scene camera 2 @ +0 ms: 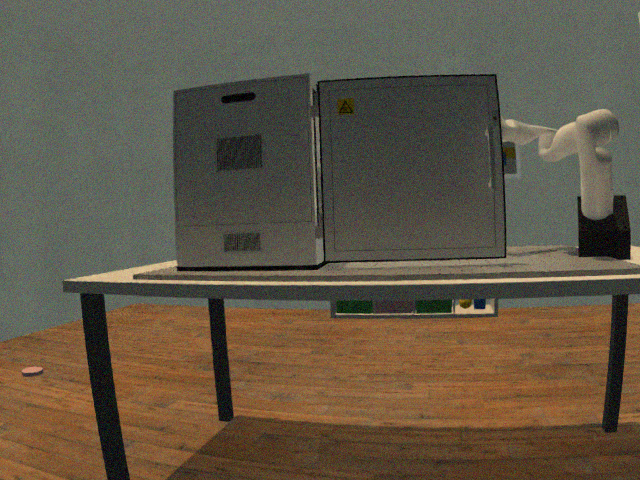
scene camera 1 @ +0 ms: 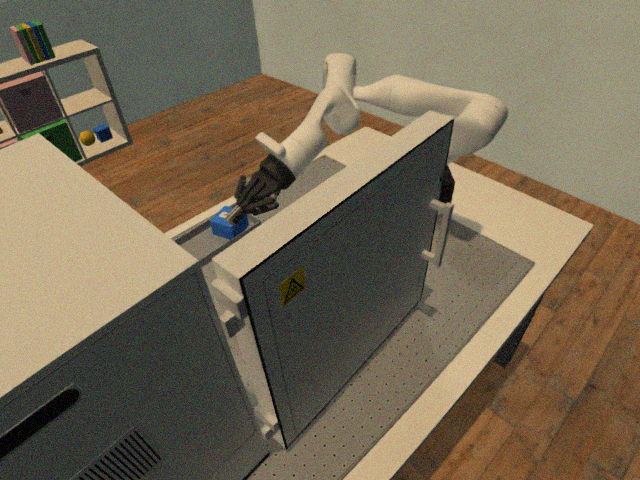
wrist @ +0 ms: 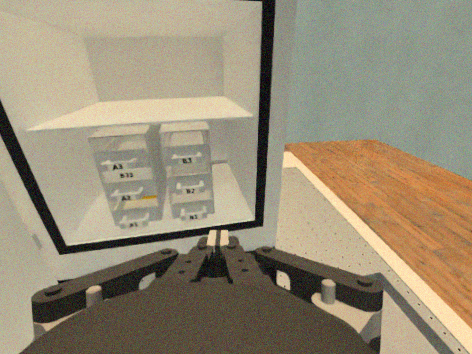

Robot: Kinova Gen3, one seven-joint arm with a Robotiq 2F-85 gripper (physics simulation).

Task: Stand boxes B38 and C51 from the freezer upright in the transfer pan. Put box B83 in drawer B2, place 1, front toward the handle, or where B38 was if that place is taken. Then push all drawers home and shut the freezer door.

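The freezer [scene camera 1: 149, 330] [scene camera 2: 242, 196] [wrist: 281, 100] stands with its door [scene camera 1: 341, 310] [scene camera 2: 408, 170] wide open. In the wrist view, drawer stacks A [wrist: 131, 187] and B [wrist: 190, 172] stand under a shelf inside; their fronts look roughly in line. Label B33 shows below A3, and a yellow patch [wrist: 149, 198] beside A2. A blue box [scene camera 1: 227, 225] is beyond the door in scene camera 1; its label is unreadable. My gripper [scene camera 1: 232, 215] [wrist: 219, 242] is shut and empty, outside the freezer, its tips overlapping the blue box in that view. B38, C51 and B83 cannot be identified.
A grey rim [wrist: 410, 310] shows at lower right in the wrist view, possibly the pan's. The open door stands beside the arm [scene camera 1: 310, 136] [scene camera 2: 594, 165]. The table [scene camera 1: 537, 227] [scene camera 2: 118, 273] extends around the freezer. A shelf unit [scene camera 1: 105, 77] stands in the background.
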